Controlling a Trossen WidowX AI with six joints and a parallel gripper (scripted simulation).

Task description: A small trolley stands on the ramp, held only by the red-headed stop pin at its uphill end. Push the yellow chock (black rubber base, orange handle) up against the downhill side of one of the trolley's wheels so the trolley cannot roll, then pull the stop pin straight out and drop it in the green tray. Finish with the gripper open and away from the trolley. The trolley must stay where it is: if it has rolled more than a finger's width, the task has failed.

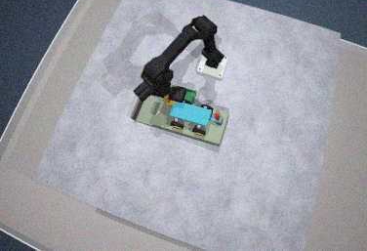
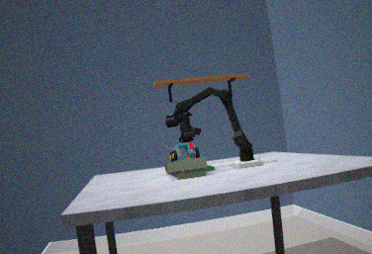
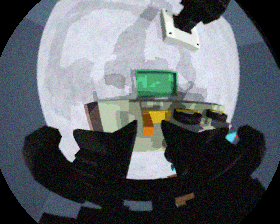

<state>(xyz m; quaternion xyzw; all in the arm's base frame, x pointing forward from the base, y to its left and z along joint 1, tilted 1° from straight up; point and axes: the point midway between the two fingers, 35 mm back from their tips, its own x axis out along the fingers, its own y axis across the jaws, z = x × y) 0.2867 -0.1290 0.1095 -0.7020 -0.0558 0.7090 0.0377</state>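
My gripper tip is 2 cm to the right of the yellow chock and 2 cm above it. From my gripper tip the other things lie so: red-headed stop pin (2 cm ahead, 24 cm to the left, 3 cm above); brown ramp lip (5 cm ahead, 14 cm to the right, 8 cm below); trolley (5 cm ahead, 13 cm to the left, 1 cm above).
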